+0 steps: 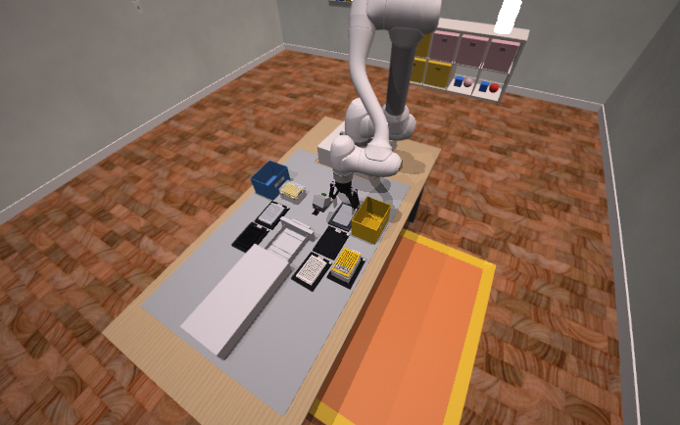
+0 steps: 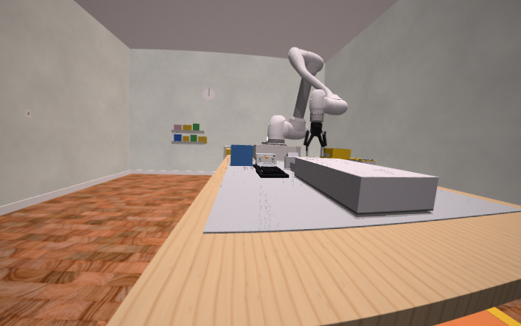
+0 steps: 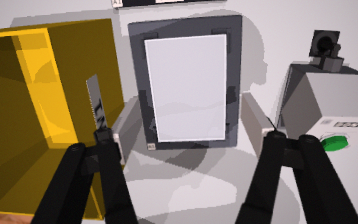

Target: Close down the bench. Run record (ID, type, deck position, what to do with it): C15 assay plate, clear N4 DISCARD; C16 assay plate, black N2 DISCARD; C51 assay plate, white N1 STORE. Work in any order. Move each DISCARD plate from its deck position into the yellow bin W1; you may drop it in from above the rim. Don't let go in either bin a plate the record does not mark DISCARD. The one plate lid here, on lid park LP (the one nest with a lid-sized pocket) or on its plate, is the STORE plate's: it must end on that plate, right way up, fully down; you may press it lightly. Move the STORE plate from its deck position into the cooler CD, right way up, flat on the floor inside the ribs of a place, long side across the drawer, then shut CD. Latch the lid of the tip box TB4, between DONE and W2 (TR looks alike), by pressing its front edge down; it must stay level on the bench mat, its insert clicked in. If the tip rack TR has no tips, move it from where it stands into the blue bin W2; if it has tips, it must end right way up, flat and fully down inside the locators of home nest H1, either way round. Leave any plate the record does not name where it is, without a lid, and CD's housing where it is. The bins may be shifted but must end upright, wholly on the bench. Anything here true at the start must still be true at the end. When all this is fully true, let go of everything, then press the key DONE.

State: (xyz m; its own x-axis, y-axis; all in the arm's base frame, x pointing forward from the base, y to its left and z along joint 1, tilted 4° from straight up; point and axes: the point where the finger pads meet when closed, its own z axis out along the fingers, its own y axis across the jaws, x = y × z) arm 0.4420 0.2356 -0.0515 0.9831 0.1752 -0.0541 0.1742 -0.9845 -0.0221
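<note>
Right now my hand is 70 mm above the plate lid. The rest, counted from my hand: grey lid park: 80 mm below; yellow bin W1: 30 mm behind, 150 mm to the left, 50 mm below; done key: 20 mm behind, 150 mm to the right, 20 mm below.
</note>
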